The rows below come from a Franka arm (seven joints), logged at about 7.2 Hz.
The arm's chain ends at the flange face. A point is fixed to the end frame.
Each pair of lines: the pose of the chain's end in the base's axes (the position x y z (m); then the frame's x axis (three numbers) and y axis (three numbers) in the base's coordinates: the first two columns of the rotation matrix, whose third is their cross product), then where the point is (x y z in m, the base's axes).
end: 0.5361 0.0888 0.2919 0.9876 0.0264 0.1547 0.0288 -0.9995 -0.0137
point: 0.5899 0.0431 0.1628
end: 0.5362 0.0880 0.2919 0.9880 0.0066 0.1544 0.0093 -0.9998 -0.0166
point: 0.5891 0.0416 0.1627
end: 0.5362 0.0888 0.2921 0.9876 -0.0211 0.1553 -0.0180 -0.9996 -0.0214
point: 0.5879 0.0416 0.1627
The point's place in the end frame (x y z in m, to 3 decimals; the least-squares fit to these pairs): 0.032 0.049 0.135
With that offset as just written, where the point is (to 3 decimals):
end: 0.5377 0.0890 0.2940 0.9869 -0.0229 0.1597 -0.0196 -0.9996 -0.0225
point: 0.590 0.042 0.165
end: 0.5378 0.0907 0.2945 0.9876 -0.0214 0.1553 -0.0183 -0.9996 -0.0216
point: 0.590 0.044 0.165
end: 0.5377 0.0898 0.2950 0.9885 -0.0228 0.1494 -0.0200 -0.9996 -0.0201
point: 0.589 0.042 0.165
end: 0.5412 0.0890 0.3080 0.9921 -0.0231 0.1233 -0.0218 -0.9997 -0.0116
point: 0.589 0.040 0.177
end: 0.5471 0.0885 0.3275 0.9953 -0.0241 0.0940 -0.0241 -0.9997 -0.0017
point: 0.590 0.039 0.196
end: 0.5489 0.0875 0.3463 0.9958 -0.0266 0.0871 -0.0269 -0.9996 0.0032
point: 0.591 0.037 0.215
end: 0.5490 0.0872 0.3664 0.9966 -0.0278 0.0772 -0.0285 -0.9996 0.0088
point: 0.590 0.036 0.235
